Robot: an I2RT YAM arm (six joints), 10 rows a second.
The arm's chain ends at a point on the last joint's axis. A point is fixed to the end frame.
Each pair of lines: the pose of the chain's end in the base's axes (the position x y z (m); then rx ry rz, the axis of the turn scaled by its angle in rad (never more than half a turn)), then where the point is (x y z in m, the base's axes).
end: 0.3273 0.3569 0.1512 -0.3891 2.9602 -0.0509
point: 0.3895 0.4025 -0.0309
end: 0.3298 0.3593 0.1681 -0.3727 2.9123 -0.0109
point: 0.4005 0.4106 -0.0093
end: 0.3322 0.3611 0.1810 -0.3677 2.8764 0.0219
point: 0.4086 0.4172 0.0075
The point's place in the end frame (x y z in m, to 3 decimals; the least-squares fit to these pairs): -0.044 0.038 0.189
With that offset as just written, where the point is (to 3 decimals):
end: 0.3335 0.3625 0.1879 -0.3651 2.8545 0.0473
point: 0.413 0.422 0.017
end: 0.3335 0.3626 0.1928 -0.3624 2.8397 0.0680
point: 0.415 0.425 0.024
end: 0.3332 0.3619 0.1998 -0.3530 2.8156 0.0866
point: 0.419 0.427 0.034
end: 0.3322 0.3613 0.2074 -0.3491 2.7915 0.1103
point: 0.421 0.430 0.045
